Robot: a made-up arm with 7 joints.
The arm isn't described. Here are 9 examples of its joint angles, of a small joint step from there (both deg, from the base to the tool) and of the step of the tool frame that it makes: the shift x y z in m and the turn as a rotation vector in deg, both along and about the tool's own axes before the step.
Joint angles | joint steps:
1: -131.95 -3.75 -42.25 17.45 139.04 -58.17 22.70 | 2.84 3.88 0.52 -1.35 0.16 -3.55 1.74
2: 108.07 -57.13 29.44 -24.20 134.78 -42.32 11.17 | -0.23 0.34 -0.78 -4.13 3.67 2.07 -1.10
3: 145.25 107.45 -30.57 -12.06 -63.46 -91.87 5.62 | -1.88 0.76 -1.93 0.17 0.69 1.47 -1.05
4: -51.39 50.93 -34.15 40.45 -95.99 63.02 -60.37 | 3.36 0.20 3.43 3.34 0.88 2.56 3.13
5: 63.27 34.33 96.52 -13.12 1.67 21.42 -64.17 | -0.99 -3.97 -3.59 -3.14 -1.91 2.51 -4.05
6: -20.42 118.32 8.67 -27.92 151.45 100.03 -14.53 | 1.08 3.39 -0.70 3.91 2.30 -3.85 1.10
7: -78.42 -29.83 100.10 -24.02 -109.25 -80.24 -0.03 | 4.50 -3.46 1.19 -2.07 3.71 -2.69 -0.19
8: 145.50 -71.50 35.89 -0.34 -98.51 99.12 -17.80 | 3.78 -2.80 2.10 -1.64 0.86 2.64 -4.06
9: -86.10 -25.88 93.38 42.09 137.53 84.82 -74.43 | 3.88 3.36 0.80 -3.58 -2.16 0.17 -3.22
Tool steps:
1: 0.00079 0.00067 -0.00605 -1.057 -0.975 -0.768
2: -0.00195 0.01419 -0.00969 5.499 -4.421 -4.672
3: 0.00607 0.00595 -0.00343 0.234 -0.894 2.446
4: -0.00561 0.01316 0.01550 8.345 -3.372 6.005
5: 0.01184 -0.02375 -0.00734 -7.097 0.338 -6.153
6: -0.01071 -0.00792 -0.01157 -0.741 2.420 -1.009
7: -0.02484 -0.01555 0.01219 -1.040 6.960 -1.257
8: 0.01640 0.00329 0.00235 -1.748 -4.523 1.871
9: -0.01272 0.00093 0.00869 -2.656 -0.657 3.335
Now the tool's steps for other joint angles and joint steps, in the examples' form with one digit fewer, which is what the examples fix.
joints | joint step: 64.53 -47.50 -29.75 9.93 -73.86 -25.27 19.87 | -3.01 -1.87 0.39 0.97 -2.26 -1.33 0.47
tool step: -0.0030 0.0038 0.0007 -3.11 0.80 -2.37
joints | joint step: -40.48 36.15 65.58 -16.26 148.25 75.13 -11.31 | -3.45 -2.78 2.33 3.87 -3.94 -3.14 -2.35
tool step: 0.0194 -0.0055 -0.0141 3.22 8.07 -0.93
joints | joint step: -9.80 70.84 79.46 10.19 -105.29 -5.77 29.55 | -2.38 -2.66 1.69 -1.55 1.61 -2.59 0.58
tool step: -0.0086 -0.0031 0.0087 0.67 3.04 -4.44
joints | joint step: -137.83 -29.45 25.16 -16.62 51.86 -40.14 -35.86 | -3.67 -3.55 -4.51 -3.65 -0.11 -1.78 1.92
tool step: 0.0007 -0.0089 0.0104 9.02 7.54 -2.66
